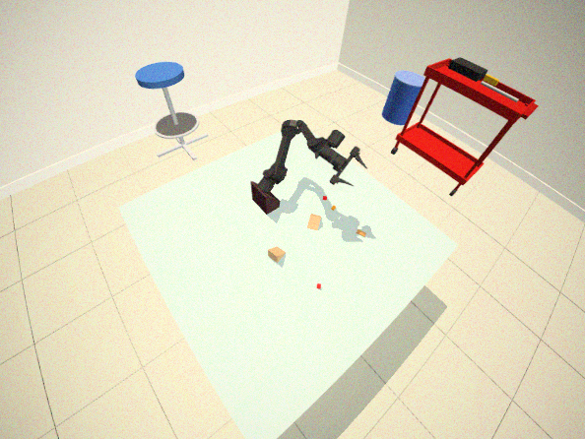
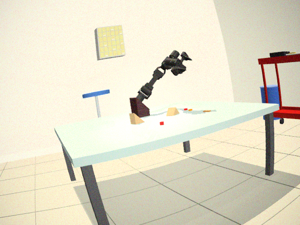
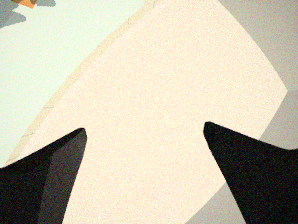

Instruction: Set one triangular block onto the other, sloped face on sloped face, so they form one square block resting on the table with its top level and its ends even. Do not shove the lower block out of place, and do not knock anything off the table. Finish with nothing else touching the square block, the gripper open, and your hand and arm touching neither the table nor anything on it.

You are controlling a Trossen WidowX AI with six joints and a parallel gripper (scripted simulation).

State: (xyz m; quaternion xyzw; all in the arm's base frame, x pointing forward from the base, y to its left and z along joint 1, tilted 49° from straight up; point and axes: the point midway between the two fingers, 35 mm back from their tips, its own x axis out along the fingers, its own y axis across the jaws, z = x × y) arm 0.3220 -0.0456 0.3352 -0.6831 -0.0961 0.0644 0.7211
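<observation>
Now: gripper tip 31 cm above the orange cube, 9 cm past it and 2 cm to the right of it. From my gripper tip the other things lie so: small red cube 37 cm to the right, 31 cm below, 14 cm ahead.
</observation>
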